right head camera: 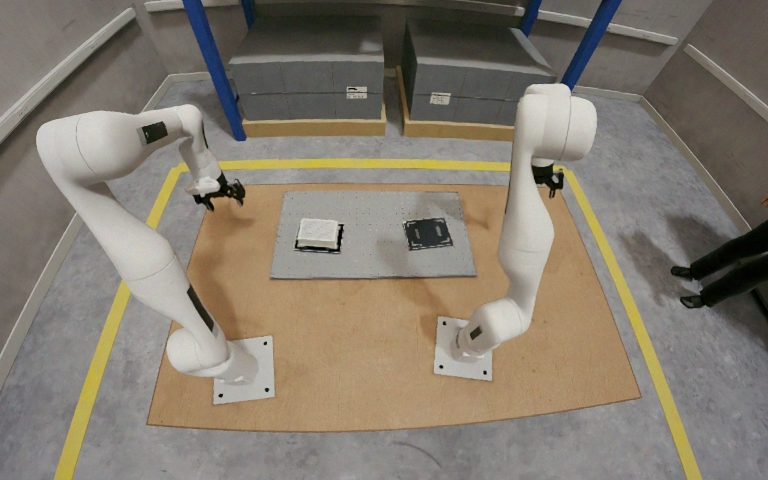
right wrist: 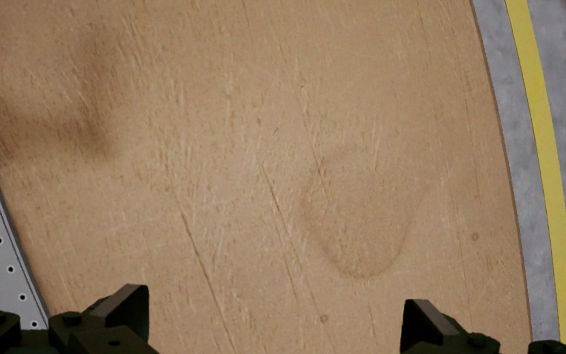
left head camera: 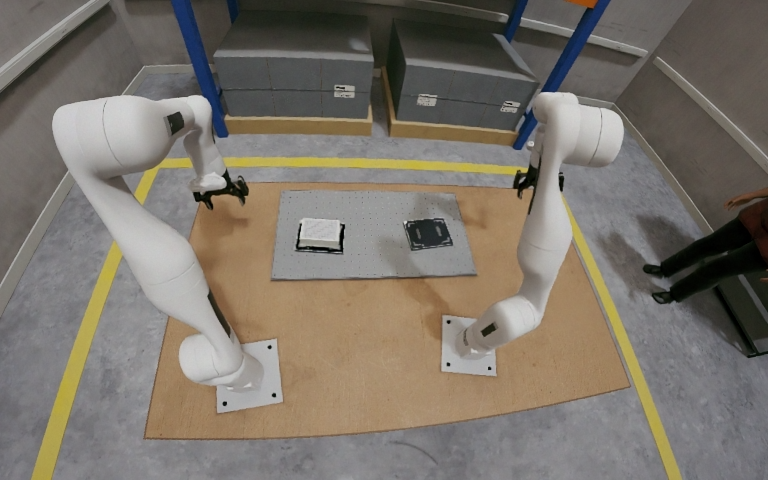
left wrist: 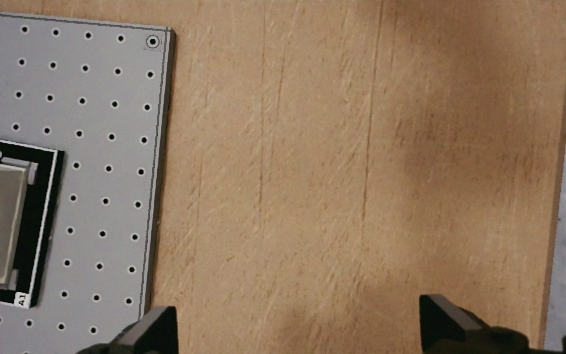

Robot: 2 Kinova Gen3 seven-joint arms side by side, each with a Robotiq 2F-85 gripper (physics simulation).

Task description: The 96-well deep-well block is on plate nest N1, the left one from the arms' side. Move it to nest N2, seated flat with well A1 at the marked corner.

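Frame: origin at the left arm's base, x left, y back, z up, level; metres.
Where they show: left gripper, fingertip midpoint: (right head camera: pixel 227 207) (left head camera: pixel 227 205) (left wrist: pixel 298 327); right gripper, fingertip midpoint: (right wrist: pixel 275 322); left arm's base, link origin: (right head camera: pixel 243 369) (left head camera: pixel 248 374); right arm's base, link origin: (right head camera: pixel 464 347) (left head camera: pixel 468 344).
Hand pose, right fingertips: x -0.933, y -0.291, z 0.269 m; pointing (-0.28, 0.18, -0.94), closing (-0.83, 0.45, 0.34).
Each offset is from my right fingertips to the top centre of the thing. "spot": to the spot under its first point. Level surfaces: height alone.
The white deep-well block @[dy -0.117, dx +0.667, dz -0.202 m] (left head camera: pixel 320 229) (right head camera: pixel 318 230) sits on the black nest N1 @[dy -0.117, dx +0.667, dz -0.240 m] (left head camera: pixel 342 242) (right head camera: pixel 339 242) (left wrist: pixel 32 225), at the left of the grey perforated board. In the left wrist view, part of the block (left wrist: pixel 9 220) and an A1 label @[spot: dy -0.188, dx +0.727, dz -0.244 m] (left wrist: pixel 21 300) on a nest corner show. Nest N2 @[dy -0.073, dx +0.282, dz -0.240 m] (left head camera: pixel 428 233) (right head camera: pixel 428 233), dark with pale corner marks, is empty at the right. My left gripper (left head camera: pixel 227 202) (right head camera: pixel 225 203) (left wrist: pixel 298 327) is open and empty, raised left of the board. My right gripper (left head camera: pixel 538 189) (right head camera: pixel 543 189) (right wrist: pixel 275 322) is open and empty, raised right of it.
The grey board @[dz -0.256 m] (left head camera: pixel 373 266) (right head camera: pixel 373 266) (left wrist: pixel 110 200) (right wrist: pixel 12 295) lies on the wooden table top @[dz -0.269 m] (left head camera: pixel 351 350) (right head camera: pixel 351 350). Grey stacked boxes (left head camera: pixel 294 67) (right head camera: pixel 308 73) stand on pallets behind. A person's legs (left head camera: pixel 702 254) (right head camera: pixel 730 254) show at the far right.
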